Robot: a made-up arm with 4 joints.
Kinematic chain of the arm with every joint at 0, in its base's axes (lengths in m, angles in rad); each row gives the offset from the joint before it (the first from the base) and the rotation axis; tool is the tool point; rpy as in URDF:
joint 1: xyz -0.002 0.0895 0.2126 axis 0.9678 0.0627 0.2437
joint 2: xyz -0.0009 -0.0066 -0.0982 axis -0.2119 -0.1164 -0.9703
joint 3: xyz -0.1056 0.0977 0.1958 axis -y
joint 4: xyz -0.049 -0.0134 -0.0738 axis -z
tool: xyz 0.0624 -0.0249 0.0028 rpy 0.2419 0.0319 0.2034
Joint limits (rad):
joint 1: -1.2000..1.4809
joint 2: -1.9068..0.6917
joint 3: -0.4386..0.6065
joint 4: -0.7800..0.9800
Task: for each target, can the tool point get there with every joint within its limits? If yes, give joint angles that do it. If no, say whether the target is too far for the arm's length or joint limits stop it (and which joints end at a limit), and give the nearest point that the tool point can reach.
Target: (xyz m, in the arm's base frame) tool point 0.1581 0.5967 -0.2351
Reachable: no: too far | nearest point 0.0001 0.2169 0.0881 | short by 0.523 m
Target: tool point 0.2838 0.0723 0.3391
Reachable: no: joint limits stop it (at a limit: joint 2, joint 3, joint 4) | nearest point 0.0390 -0.0099 0.3787 | short by 0.261 m
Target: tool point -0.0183 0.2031 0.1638
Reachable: yes | joints -0.5756 0.4446 0.2070 -0.4670
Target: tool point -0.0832 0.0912 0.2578
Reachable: yes | joints 0.3962 -0.2471 0.2908 0.0259
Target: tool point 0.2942 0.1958 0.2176
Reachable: no: joint limits stop it (at a limit: joint 2, joint 3, joint 4) | nearest point 0.0462 0.1988 0.1399 | short by 0.260 m
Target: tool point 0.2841 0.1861 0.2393
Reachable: no: joint limits stop it (at a limit: joint 2, joint 3, joint 4) | nearest point 0.0415 0.2094 0.1555 | short by 0.258 m
